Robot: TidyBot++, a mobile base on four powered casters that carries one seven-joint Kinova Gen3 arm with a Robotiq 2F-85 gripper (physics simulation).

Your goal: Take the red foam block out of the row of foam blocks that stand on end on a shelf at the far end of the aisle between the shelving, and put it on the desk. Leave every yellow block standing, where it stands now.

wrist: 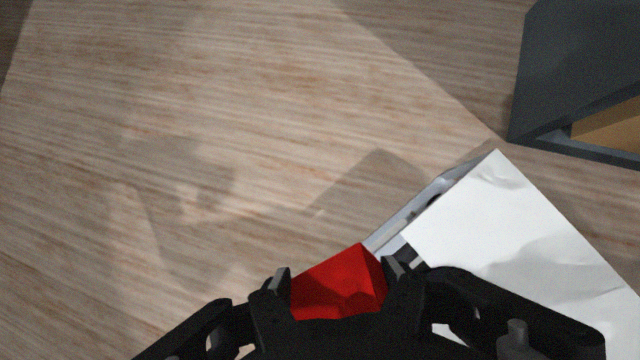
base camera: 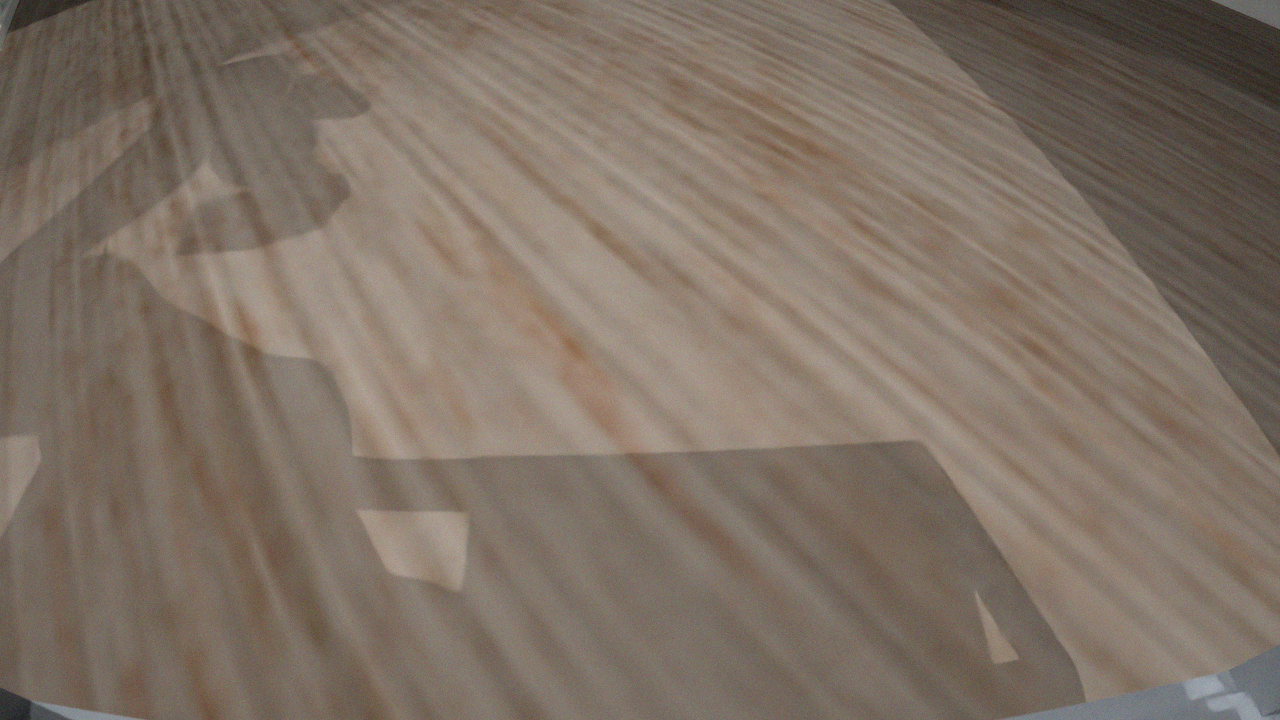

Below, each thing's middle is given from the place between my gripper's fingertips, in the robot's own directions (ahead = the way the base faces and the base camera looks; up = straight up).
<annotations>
My hand is 30 mm below the red foam block (wrist: 352,282), 30 mm past it and 10 mm to the right of it.
</annotations>
